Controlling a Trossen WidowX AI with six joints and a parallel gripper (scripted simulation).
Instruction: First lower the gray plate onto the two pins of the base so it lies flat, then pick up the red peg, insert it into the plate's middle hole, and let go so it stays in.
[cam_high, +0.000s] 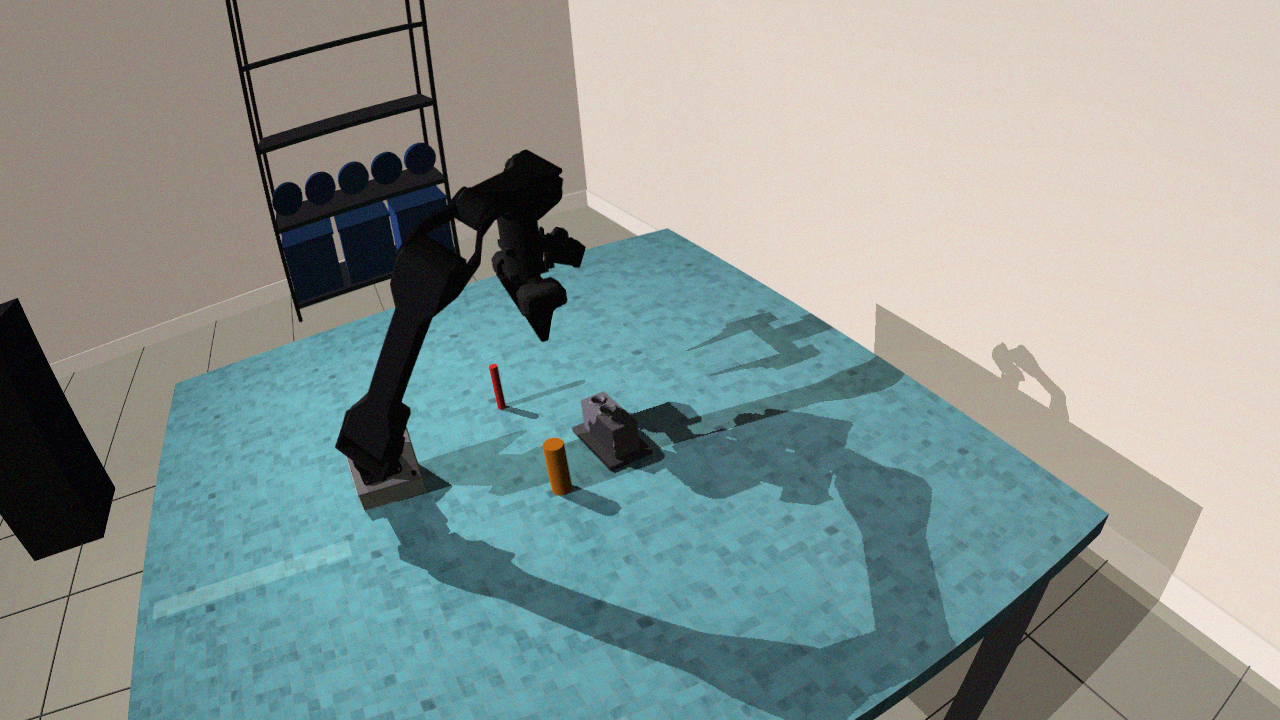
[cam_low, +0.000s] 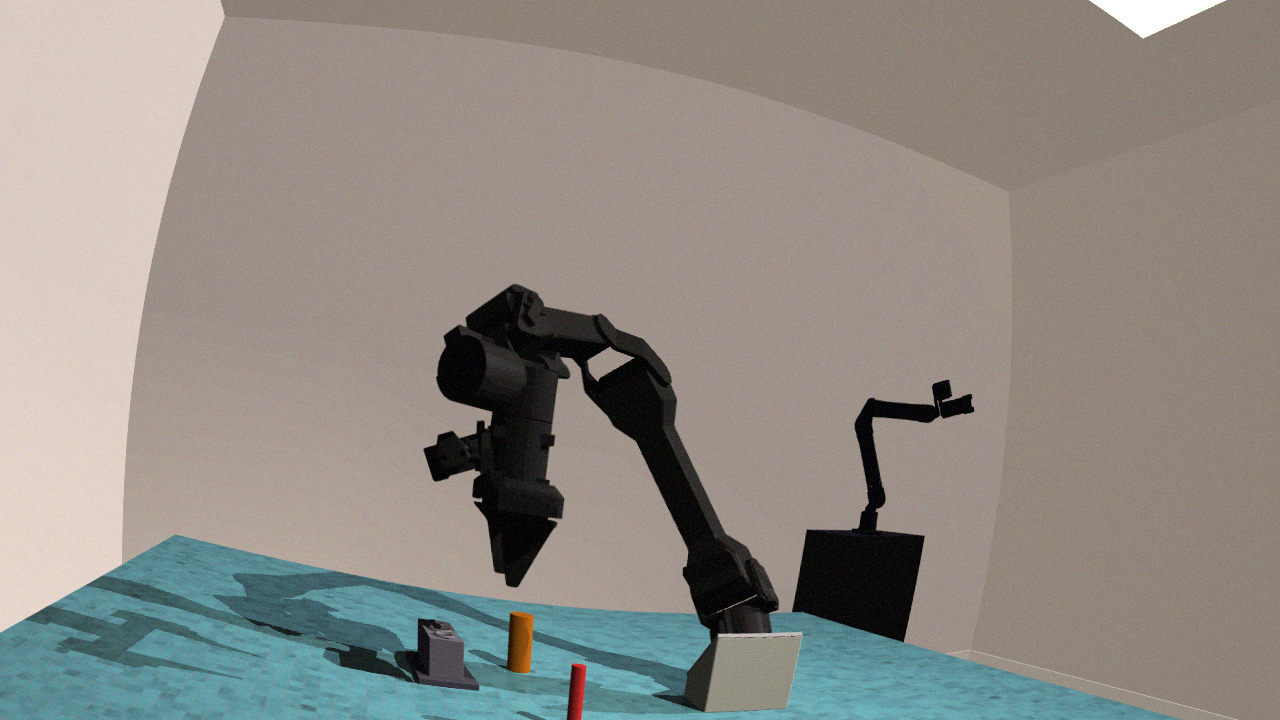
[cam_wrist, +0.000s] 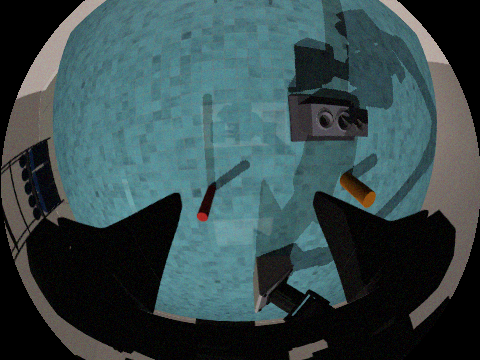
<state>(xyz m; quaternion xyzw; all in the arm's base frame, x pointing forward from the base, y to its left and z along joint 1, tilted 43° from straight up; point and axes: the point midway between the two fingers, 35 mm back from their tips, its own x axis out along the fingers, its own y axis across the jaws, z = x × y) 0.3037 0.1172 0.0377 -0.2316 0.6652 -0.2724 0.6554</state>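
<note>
My gripper tip is 60 mm past the red peg, 60 mm to the right of it and 110 mm above it. From my gripper tip the other things lie so: gray plate (50 mm ahead, 130 mm to the right, 110 mm below); then orange cylinder (60 mm behind, 190 mm to the right, 110 mm below); then base (50 mm ahead, 130 mm to the right, 140 mm below).
</note>
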